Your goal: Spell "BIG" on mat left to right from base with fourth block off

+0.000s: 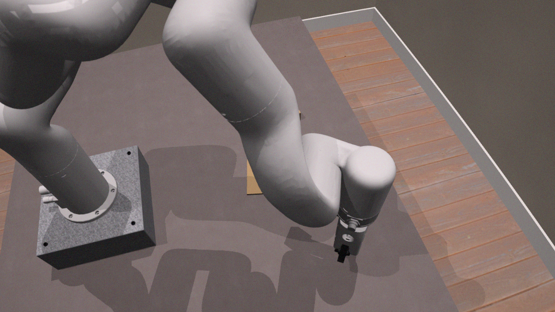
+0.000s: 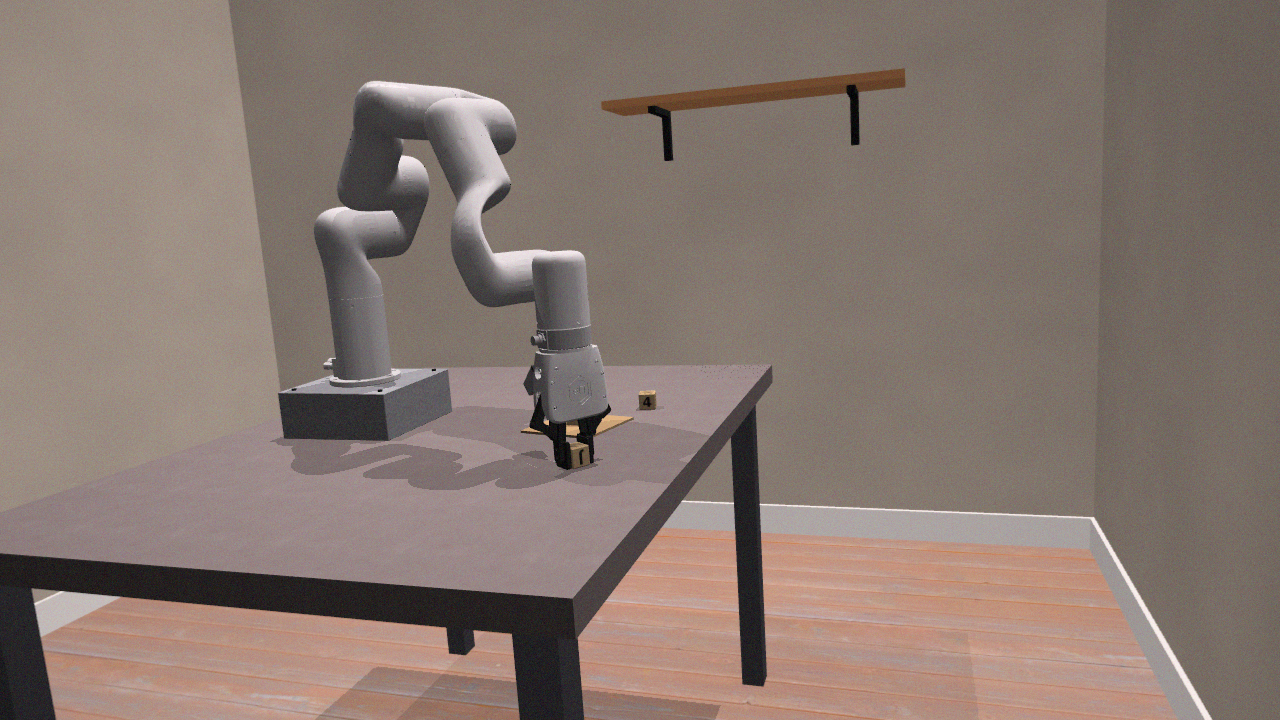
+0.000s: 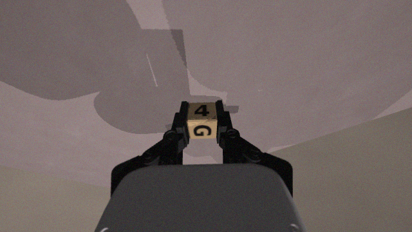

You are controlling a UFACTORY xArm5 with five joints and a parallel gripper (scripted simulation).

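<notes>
Now: hand 11 cm past the tan mat, 21 cm to the right of it and 2 cm above it. The rest, counted from my hand: B block: 12 cm behind, 26 cm to the left; G block: 1 cm below.
</notes>
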